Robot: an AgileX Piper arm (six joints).
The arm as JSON. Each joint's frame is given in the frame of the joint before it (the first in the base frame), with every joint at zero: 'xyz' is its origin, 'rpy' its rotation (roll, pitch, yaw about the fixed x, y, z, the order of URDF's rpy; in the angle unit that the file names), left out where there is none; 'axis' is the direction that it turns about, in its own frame. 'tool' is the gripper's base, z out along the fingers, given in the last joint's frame.
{
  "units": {
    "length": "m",
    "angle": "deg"
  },
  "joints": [
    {
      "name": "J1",
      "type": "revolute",
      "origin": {
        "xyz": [
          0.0,
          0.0,
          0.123
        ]
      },
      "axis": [
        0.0,
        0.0,
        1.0
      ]
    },
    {
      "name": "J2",
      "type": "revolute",
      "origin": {
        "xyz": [
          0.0,
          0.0,
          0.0
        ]
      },
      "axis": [
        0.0,
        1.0,
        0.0
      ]
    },
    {
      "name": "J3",
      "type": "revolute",
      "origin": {
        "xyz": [
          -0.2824,
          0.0,
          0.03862
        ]
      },
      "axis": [
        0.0,
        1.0,
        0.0
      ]
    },
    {
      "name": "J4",
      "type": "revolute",
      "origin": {
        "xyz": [
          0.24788,
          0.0,
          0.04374
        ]
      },
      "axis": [
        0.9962,
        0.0,
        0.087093
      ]
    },
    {
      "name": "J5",
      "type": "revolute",
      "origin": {
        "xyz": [
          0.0,
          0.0,
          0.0
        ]
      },
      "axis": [
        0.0,
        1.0,
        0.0
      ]
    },
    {
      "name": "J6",
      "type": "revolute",
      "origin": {
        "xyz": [
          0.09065,
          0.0,
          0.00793
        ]
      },
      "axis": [
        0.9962,
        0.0,
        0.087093
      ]
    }
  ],
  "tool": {
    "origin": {
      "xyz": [
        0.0,
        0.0,
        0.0
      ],
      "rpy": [
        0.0,
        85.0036,
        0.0
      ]
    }
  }
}
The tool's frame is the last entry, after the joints.
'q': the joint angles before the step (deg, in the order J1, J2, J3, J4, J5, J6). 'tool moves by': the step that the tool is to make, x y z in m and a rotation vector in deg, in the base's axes. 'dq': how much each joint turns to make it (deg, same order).
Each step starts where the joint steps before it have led.
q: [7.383, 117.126, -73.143, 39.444, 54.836, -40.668]
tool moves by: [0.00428, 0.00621, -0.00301, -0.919, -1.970, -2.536]
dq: [1.154, 0.353, -0.001, 0.359, -3.977, 1.745]
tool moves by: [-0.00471, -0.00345, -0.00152, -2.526, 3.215, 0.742]
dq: [-0.001, -0.001, -0.131, -4.224, 2.487, 3.561]
